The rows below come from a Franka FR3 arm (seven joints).
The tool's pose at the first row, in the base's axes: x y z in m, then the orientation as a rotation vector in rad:
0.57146, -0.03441, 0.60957, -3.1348, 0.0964, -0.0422
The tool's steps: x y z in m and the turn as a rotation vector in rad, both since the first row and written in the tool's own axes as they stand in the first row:
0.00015, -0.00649, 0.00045, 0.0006, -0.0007, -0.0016
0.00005, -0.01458, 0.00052, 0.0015, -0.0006, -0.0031
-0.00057, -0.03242, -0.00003, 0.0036, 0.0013, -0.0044
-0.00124, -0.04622, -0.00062, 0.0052, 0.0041, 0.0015
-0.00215, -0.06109, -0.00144, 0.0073, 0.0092, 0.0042
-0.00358, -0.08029, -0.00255, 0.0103, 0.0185, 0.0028
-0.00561, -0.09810, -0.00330, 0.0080, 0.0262, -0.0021
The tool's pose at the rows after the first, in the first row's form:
0.57202, -0.02794, 0.60916, -3.1343, 0.0939, -0.0411
0.57242, -0.01986, 0.60914, -3.1335, 0.0915, -0.0413
0.57288, -0.00202, 0.60977, -3.1315, 0.0893, -0.0444
0.57304, 0.01180, 0.61043, -3.1295, 0.0985, -0.0488
0.57302, 0.02669, 0.61131, -3.1273, 0.1026, -0.0568
0.57275, 0.04594, 0.61249, -3.1244, 0.1003, -0.0715
0.57179, 0.06383, 0.61329, -3.1269, 0.0928, -0.0835

